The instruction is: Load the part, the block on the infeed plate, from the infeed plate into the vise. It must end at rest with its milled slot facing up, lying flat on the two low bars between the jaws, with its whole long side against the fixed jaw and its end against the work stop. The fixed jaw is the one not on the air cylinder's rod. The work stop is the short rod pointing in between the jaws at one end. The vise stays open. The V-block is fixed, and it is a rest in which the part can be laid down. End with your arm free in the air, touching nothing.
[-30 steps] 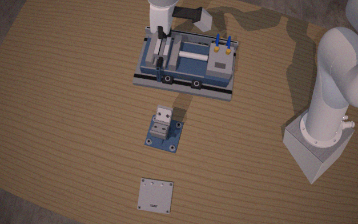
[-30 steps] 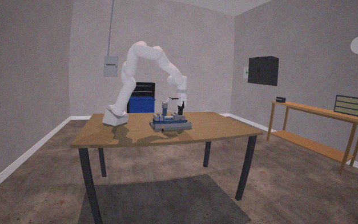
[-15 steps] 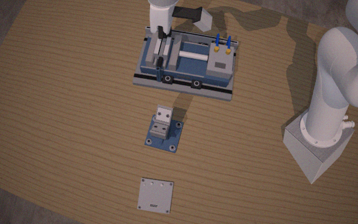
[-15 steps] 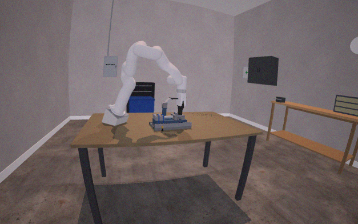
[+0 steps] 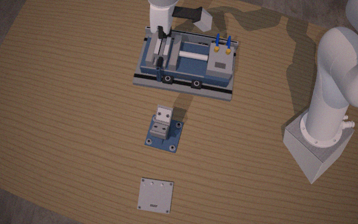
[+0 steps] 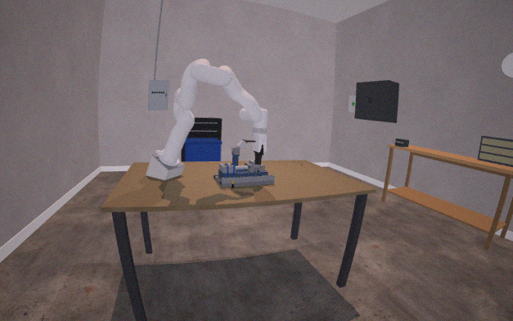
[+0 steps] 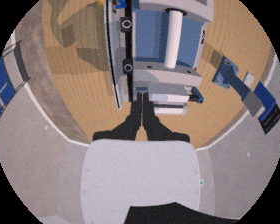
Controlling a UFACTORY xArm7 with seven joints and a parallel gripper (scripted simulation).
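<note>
The part lies 1 cm ahead of my hand, 4 cm to the left of it and 2 cm below it. From my hand the other things lie so: fixed jaw 4 cm ahead, 3 cm to the left, 4 cm below; then work stop 1 cm ahead, 8 cm to the left, 3 cm below; then moving jaw 3 cm behind, 4 cm to the left, 4 cm below.
</note>
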